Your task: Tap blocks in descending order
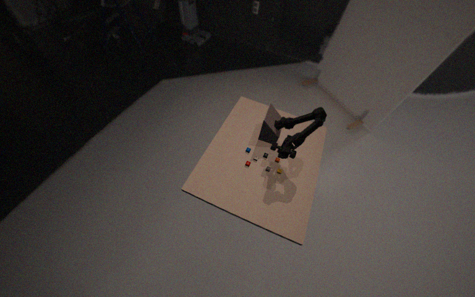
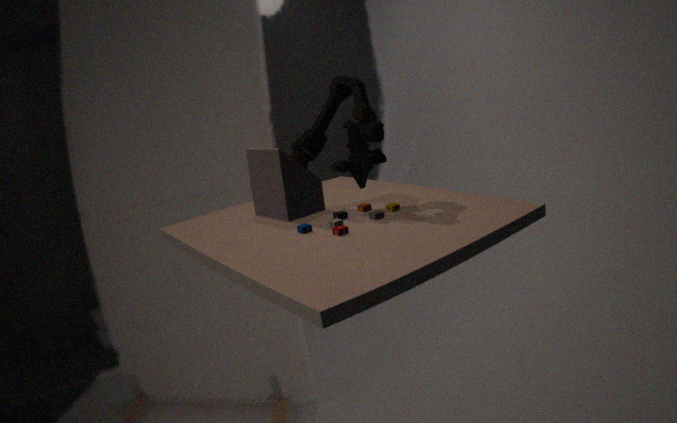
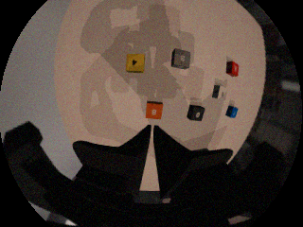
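Right now my gripper tip is 25 cm to the left of the blue block, 6 cm above it and 2 cm past it. Round my gripper tip: black block: 11 cm to the right, 6 cm below, 1 cm behind; then orange block: 6 cm below, 1 cm to the right; then yellow block: 10 cm ahead, 6 cm below, 2 cm to the left.
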